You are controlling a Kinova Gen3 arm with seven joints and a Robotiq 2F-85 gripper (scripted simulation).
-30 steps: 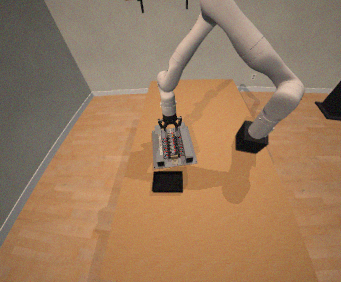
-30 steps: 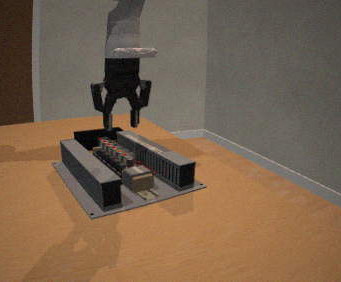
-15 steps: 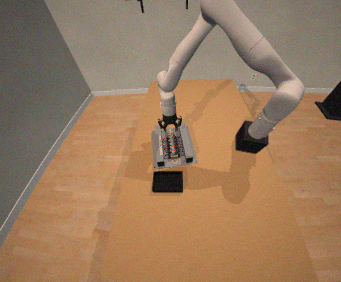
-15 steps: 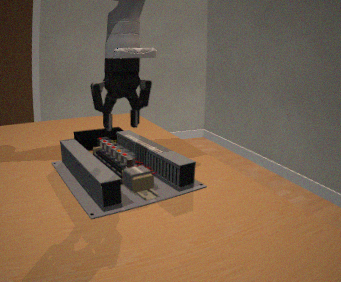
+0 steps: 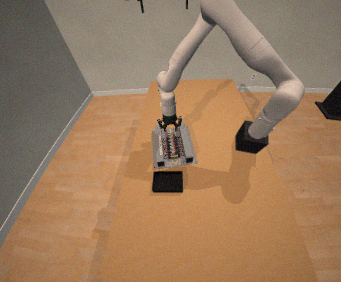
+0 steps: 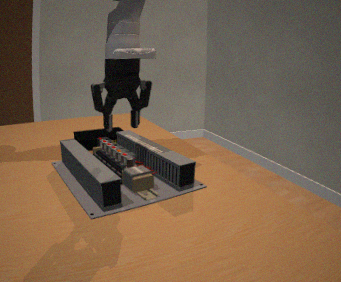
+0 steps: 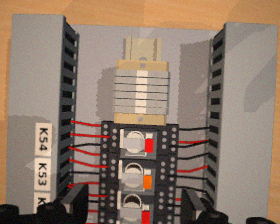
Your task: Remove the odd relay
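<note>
Right now the relay is 80 mm below my hand. Also, from my hand: black parts tray: 280 mm to the left, 110 mm below, 40 mm behind.
</note>
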